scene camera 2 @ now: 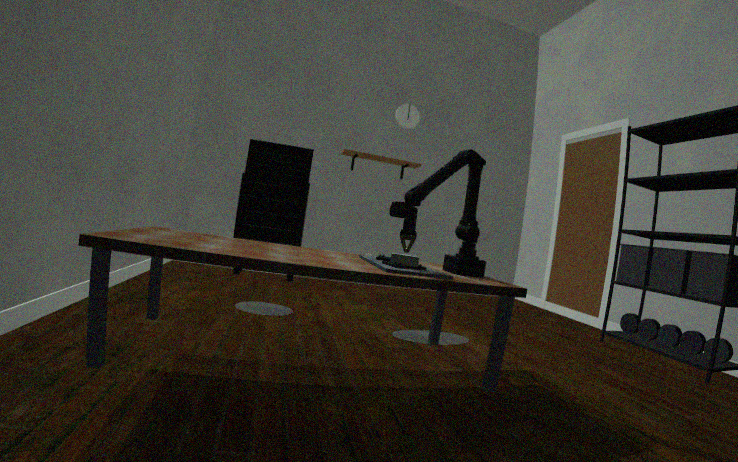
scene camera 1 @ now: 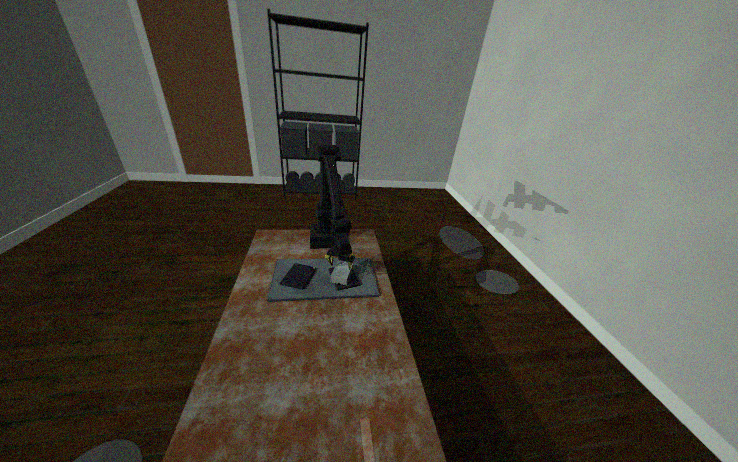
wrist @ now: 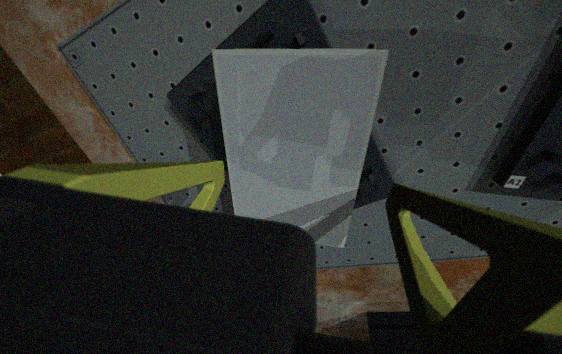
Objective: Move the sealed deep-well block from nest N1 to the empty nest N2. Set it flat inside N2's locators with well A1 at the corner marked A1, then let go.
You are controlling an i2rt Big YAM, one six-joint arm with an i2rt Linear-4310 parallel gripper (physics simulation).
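Seen in the pictures: gripper, fingertip midpoint: (scene camera 2: 406, 252) (scene camera 1: 340, 267) (wrist: 304, 182); arm's base, origin of the base link: (scene camera 2: 466, 258) (scene camera 1: 324, 229).
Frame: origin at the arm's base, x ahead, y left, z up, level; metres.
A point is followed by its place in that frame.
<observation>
The sealed deep-well block (scene camera 1: 341, 272) {x 0.379, y 0.116, z -0.016 m} (scene camera 2: 404, 259) {x 0.368, y 0.159, z -0.035 m} (wrist: 300, 125) {x 0.381, y 0.108, z -0.016 m}, pale with a glossy top, rests on the dark nest N1 (scene camera 1: 356, 281) {x 0.397, y 0.194, z -0.058 m} (wrist: 195, 102) {x 0.404, y 0.191, z -0.058 m}. In the wrist view its edges are turned relative to the nest's edges. The empty dark nest N2 (scene camera 1: 297, 276) {x 0.371, y -0.106, z -0.058 m} (wrist: 542, 150) {x 0.323, y -0.041, z -0.058 m} lies to the left in scene camera 1 and is cut off at the right edge of the wrist view, where a small white label (wrist: 515, 181) {x 0.300, y -0.031, z -0.058 m} at its corner appears to read A1. My gripper (scene camera 1: 340, 262) {x 0.351, y 0.111, z -0.006 m} (scene camera 2: 406, 250) {x 0.351, y 0.111, z -0.006 m} (wrist: 304, 182) {x 0.351, y 0.111, z -0.006 m} is open and empty, above the block. The block's well A1 cannot be made out.
Both nests lie on a grey perforated baseplate (scene camera 1: 321, 294) {x 0.481, y 0.025, z -0.069 m} (wrist: 430, 92) {x 0.372, y 0.025, z -0.070 m} on the rust-patterned table (scene camera 1: 310, 348) {x 0.758, y 0.008, z -0.083 m} (scene camera 2: 217, 248) {x 1.145, y 0.287, z -0.083 m}. The arm's base (scene camera 1: 321, 239) {x 0.085, y -0.012, z -0.017 m} (scene camera 2: 464, 264) {x 0.041, y 0.076, z -0.028 m} stands just behind the baseplate. A tall shelf rack (scene camera 1: 321, 117) (scene camera 2: 659, 235) stands against the wall.
</observation>
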